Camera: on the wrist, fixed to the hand. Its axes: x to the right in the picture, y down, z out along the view.
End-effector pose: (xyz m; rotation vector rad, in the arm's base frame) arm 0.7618 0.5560 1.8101 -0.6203 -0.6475 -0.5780
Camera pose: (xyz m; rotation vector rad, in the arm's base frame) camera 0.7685 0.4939 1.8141 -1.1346 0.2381 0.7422
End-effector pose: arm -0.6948 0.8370 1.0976 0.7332 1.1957 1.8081
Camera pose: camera -0.7290 0.8484 1.0465 -1.1404 -0.1515 -2.4465
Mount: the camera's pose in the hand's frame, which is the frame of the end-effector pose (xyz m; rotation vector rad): 0.0253 -0.0388 -0.0421 -0.3287 0.1955 1.5683
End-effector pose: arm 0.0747 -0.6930 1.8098 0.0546 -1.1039 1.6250
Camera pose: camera 0.1160 -0.6481 1.8240 1.3778 1.1905 -2.4244
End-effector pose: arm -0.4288 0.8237 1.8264 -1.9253 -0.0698 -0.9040
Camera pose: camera -0.4498 0.8030 1.8816 -1.4770 1.5410 0.0251
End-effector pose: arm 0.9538 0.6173 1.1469 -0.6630 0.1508 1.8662
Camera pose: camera 0.9979 0.6364 1.1068 0.8234 -0.4760 -2.5218
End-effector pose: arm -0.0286 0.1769 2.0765 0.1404 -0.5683 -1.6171
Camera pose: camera -0.0496 0.1419 2.0291 -0.3351 -0.1101 -0.1334
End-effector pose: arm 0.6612 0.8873 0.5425 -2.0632 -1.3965 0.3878
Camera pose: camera 0.6661 0.9068 0.6018 -2.9625 0.5737 0.5200
